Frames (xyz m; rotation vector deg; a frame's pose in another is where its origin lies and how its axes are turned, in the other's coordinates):
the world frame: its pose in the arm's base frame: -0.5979 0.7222 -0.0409 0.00 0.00 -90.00
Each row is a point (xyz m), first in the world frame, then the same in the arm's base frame.
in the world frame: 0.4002 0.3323 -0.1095
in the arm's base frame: -0.2656 0.3220 -0.1504
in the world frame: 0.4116 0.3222 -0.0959
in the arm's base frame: -0.2757 0.3106 -0.1368
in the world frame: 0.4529 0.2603 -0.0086
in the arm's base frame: -0.3376 0.2693 -0.0495
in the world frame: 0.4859 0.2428 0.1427
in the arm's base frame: -0.3551 0.2363 0.1018
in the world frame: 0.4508 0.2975 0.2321
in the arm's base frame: -0.3004 0.2714 0.1912
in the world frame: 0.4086 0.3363 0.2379
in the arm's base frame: -0.2616 0.3136 0.1970
